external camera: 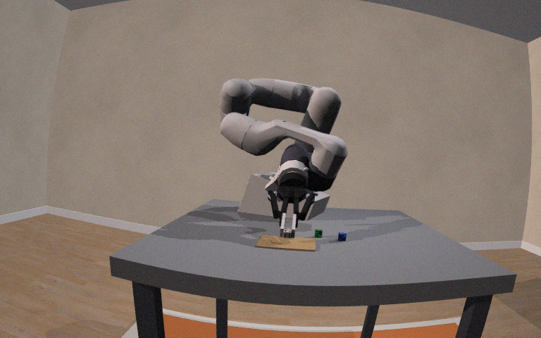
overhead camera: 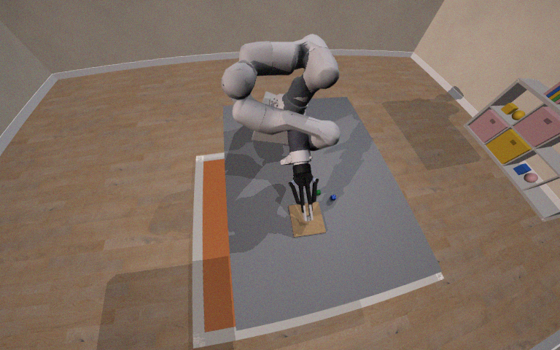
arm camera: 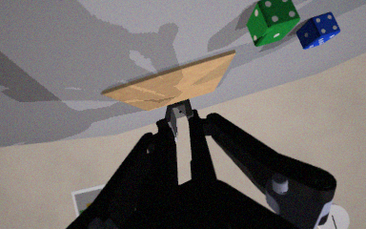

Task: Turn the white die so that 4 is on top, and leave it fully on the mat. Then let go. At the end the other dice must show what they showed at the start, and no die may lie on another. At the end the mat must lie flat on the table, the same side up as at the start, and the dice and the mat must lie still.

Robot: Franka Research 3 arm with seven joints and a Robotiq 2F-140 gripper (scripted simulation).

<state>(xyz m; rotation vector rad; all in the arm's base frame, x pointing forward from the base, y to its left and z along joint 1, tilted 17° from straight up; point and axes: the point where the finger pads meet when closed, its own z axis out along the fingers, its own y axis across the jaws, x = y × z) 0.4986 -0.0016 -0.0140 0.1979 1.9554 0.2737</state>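
My gripper is now 2 cm short of the tan mat and 4 cm above it. From my hand the other things lie so: green die: 9 cm behind, 8 cm to the left, 3 cm below; then white die: 2 cm ahead, 2 cm below; then blue die: 6 cm behind, 15 cm to the left, 3 cm below.
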